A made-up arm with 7 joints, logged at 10 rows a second.
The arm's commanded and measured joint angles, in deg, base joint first. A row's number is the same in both.
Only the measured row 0 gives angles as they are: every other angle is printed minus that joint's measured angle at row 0.
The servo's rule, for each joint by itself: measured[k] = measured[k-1] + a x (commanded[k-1-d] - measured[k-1]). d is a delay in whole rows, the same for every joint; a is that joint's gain. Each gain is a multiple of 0.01, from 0.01 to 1. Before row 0 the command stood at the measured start. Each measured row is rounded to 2 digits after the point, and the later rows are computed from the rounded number. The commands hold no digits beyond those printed.
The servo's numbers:
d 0
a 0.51 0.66 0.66 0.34 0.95 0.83 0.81
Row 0, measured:
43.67, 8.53, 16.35, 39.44, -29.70, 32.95, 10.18
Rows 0 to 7, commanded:
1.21, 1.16, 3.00, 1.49, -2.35, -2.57, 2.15
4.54, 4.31, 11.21, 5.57, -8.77, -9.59, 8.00
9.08, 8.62, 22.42, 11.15, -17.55, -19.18, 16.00
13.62, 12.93, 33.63, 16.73, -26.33, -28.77, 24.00
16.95, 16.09, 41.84, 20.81, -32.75, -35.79, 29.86
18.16, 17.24, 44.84, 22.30, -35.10, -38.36, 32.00
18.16, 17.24, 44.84, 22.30, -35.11, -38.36, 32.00
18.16, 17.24, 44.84, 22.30, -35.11, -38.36, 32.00
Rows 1 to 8, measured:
0.62, 0.77, 1.98, 0.51, -2.23, -2.13, 1.74
2.62, 3.11, 8.07, 2.23, -8.44, -8.32, 6.81
5.91, 6.75, 17.54, 5.26, -17.09, -17.33, 14.25
9.84, 10.83, 28.16, 9.16, -25.87, -26.83, 22.15
13.47, 14.30, 37.19, 13.12, -32.41, -34.27, 28.40
15.86, 16.24, 42.24, 16.24, -34.97, -37.66, 31.32
17.03, 16.90, 43.96, 18.30, -35.10, -38.24, 31.87
17.61, 17.12, 44.54, 19.66, -35.11, -38.34, 31.98

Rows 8 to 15, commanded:
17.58, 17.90, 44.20, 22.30, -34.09, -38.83, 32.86
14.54, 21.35, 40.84, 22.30, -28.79, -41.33, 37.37
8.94, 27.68, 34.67, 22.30, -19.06, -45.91, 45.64
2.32, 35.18, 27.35, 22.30, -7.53, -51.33, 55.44
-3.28, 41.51, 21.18, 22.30, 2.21, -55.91, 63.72
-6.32, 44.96, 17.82, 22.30, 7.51, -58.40, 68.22
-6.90, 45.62, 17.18, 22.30, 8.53, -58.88, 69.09
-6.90, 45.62, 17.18, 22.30, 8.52, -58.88, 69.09
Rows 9 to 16, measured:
17.59, 17.63, 44.32, 20.56, -34.14, -38.75, 32.69
16.03, 20.09, 42.02, 21.15, -29.06, -40.89, 36.48
12.41, 25.10, 37.17, 21.54, -19.56, -45.06, 43.90
7.26, 31.75, 30.69, 21.80, -8.13, -50.26, 53.25
1.88, 38.19, 24.41, 21.97, 1.69, -54.95, 61.73
-2.30, 42.66, 20.06, 22.08, 7.22, -57.81, 66.99
-4.65, 44.61, 18.16, 22.15, 8.46, -58.70, 68.69
-5.80, 45.28, 17.51, 22.20, 8.52, -58.85, 69.01

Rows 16 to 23, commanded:
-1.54, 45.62, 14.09, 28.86, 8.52, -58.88, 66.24
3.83, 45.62, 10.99, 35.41, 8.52, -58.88, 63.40
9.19, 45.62, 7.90, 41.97, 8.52, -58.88, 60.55
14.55, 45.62, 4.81, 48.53, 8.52, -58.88, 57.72
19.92, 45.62, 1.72, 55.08, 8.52, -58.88, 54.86
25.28, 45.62, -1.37, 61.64, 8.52, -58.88, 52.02
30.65, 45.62, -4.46, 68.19, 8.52, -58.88, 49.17
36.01, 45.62, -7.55, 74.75, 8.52, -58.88, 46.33
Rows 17 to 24, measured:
-3.63, 45.50, 15.25, 24.46, 8.52, -58.87, 66.77
0.17, 45.58, 12.44, 28.18, 8.52, -58.88, 64.04
4.77, 45.61, 9.44, 32.87, 8.52, -58.88, 61.21
9.76, 45.62, 6.38, 38.19, 8.52, -58.88, 58.38
14.94, 45.62, 3.30, 43.93, 8.52, -58.88, 55.53
20.21, 45.62, 0.22, 49.95, 8.52, -58.88, 52.69
25.53, 45.62, -2.87, 56.15, 8.52, -58.88, 49.84
30.87, 45.62, -5.96, 62.47, 8.52, -58.88, 47.00

